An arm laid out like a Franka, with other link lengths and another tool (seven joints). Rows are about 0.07 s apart.
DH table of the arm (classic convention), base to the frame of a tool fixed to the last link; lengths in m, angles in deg. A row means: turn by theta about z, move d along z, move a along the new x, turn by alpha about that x. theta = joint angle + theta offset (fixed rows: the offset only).
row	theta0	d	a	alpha
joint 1	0	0.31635	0	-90
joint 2	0	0	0	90
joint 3	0	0.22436	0.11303	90
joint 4	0	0	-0.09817	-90
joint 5	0	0.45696	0	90
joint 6	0	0	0.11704	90
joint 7	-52.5	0.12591	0.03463	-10
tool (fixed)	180	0.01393	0	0
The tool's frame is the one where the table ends.
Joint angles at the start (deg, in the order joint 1, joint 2, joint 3, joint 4, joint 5, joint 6, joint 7):
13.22 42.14 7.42 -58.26 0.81 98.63 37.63
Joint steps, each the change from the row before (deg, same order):
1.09 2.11 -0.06 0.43 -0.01 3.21 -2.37
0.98 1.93 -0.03 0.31 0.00 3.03 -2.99
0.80 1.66 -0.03 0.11 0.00 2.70 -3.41
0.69 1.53 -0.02 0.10 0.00 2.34 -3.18
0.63 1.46 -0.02 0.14 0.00 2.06 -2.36
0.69 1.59 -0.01 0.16 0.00 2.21 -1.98
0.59 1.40 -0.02 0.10 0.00 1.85 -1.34
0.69 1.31 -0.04 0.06 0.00 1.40 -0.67
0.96 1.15 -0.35 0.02 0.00 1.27 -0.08
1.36 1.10 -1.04 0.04 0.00 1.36 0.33
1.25 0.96 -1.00 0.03 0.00 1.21 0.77
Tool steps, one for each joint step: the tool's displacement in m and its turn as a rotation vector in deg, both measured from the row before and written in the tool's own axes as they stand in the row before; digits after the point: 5 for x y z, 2 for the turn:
-0.01048 0.01485 0.01720 0.27 -1.96 -2.91
-0.00882 0.01427 0.01649 0.28 -1.94 -3.46
-0.00661 0.01241 0.01570 0.28 -1.73 -3.76
-0.00512 0.01109 0.01493 0.24 -1.45 -3.48
-0.00414 0.00995 0.01431 0.21 -1.14 -2.65
-0.00414 0.01084 0.01559 0.23 -1.11 -2.31
-0.00275 0.00946 0.01437 0.16 -0.78 -1.64
-0.00231 0.01104 0.01447 -0.04 -0.33 -1.13
-0.00255 0.01137 0.01324 0.15 -0.08 -0.72
-0.00180 0.00980 0.01292 0.71 0.18 -0.45
-0.00141 0.00848 0.01110 0.72 0.25 0.02

